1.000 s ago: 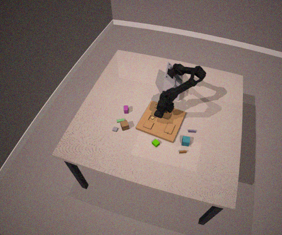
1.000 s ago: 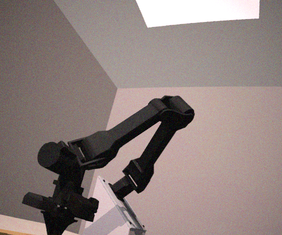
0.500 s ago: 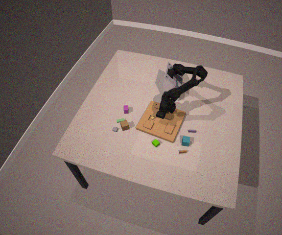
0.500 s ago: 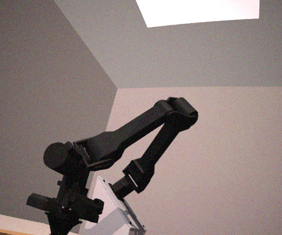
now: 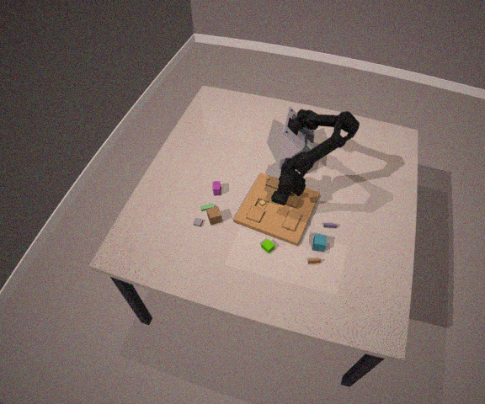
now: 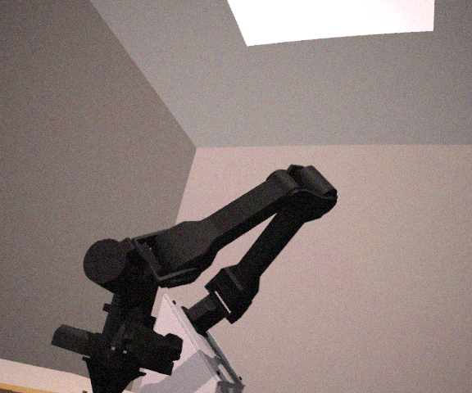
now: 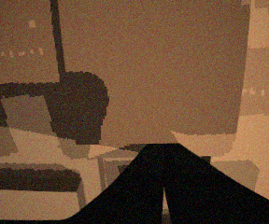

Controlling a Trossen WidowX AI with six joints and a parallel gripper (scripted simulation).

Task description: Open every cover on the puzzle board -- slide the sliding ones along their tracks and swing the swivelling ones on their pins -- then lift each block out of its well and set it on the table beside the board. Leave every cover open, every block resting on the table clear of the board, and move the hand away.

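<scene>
Now: gripper tip 3 cm short of the tan puzzle board and 2 cm to the left of it. The rest, counted from my gripper tip: bright green cube (25 cm ahead, 2 cm to the right, 1 cm below); teal cube (20 cm ahead, 18 cm to the left); purple object (9 cm ahead, 22 cm to the left, 1 cm below).
</scene>
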